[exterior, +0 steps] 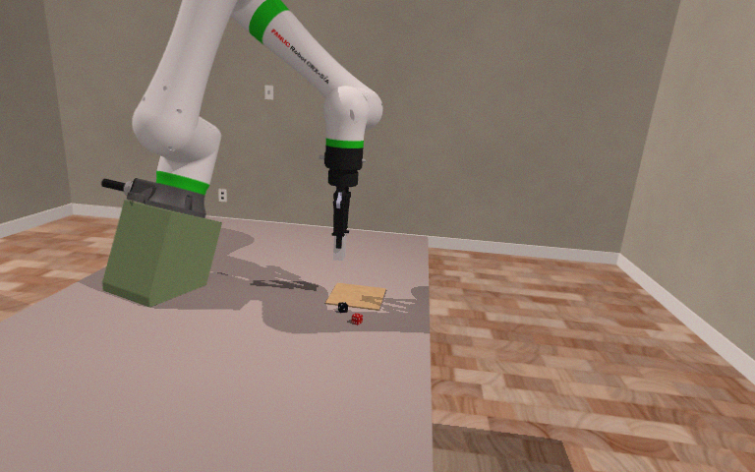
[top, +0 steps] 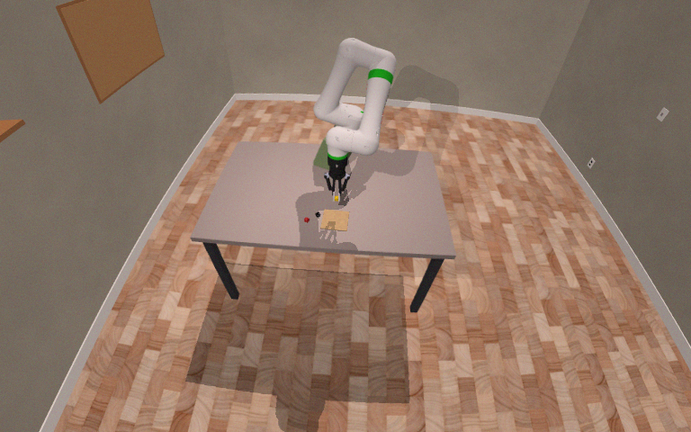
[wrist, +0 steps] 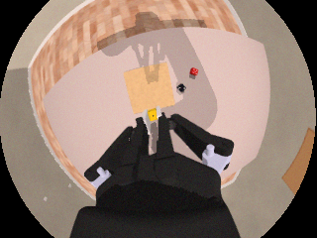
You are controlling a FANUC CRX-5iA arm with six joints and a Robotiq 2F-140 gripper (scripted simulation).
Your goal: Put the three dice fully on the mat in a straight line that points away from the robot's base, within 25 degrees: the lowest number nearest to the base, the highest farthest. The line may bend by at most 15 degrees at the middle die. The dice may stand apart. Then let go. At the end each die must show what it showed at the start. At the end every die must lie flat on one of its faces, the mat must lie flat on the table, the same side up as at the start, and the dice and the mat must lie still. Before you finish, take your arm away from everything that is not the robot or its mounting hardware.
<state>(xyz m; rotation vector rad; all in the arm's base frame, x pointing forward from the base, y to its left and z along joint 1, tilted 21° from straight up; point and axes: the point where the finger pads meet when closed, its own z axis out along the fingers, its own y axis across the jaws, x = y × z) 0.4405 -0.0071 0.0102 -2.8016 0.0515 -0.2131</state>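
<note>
Now: hand 5 cm short of the tan mat and 13 cm above it. Round my hand: yellow die 2 cm below; then red die 7 cm ahead, 15 cm to the right, 13 cm below; then black die 3 cm ahead, 10 cm to the right, 13 cm below.
</note>
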